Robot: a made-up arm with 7 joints.
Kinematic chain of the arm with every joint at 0, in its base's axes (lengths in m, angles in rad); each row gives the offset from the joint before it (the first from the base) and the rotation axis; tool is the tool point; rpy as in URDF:
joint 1: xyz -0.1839 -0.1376 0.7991 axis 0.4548 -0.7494 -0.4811
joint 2: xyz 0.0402 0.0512 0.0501 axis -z
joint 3: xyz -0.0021 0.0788 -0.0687 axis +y
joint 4: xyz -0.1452 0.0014 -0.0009 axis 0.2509 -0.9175 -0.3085
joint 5: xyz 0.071 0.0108 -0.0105 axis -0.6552 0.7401 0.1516
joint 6: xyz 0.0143 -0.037 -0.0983 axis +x
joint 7: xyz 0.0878 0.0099 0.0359 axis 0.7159 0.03 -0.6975
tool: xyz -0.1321 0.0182 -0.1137 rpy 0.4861 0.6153 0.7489
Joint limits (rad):
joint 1: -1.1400..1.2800
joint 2: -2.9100..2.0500
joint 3: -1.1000..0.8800
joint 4: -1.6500..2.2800
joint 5: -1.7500..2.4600
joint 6: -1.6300..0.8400
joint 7: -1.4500..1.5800
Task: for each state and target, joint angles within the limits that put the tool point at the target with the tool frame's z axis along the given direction. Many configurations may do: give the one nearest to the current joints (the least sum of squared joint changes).
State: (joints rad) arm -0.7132 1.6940 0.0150 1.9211 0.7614 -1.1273 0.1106
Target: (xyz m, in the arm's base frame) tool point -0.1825 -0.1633 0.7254 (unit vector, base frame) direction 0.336 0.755 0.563
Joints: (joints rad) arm -0.7988 1.7883 -0.0346 1.5553 0.3322 -1.0436 0.4890
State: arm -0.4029 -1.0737 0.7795 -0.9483 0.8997 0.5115 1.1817
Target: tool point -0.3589 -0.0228 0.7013 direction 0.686 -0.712 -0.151
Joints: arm -0.0346 -0.6996 0.4788 -0.6987 0.6739 0.7678 1.4027
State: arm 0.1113 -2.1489 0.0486 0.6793 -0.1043 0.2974 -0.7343
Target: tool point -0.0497 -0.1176 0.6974 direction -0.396 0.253 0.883
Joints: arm -0.1418 -2.1017 0.5803 1.4284 0.6308 0.5440 -0.8814
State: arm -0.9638 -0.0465 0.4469 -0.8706 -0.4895 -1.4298 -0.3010
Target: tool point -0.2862 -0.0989 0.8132 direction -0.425 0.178 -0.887
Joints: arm -1.0141 0.2560 0.5704 -0.2363 -0.4606 -1.6300 -0.6610
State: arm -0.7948 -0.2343 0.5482 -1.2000 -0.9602 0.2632 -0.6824
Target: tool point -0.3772 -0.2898 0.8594 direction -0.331 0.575 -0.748
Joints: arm -0.8571 -0.1207 -0.0856 -1.6446 -0.1826 -0.0250 -0.4582
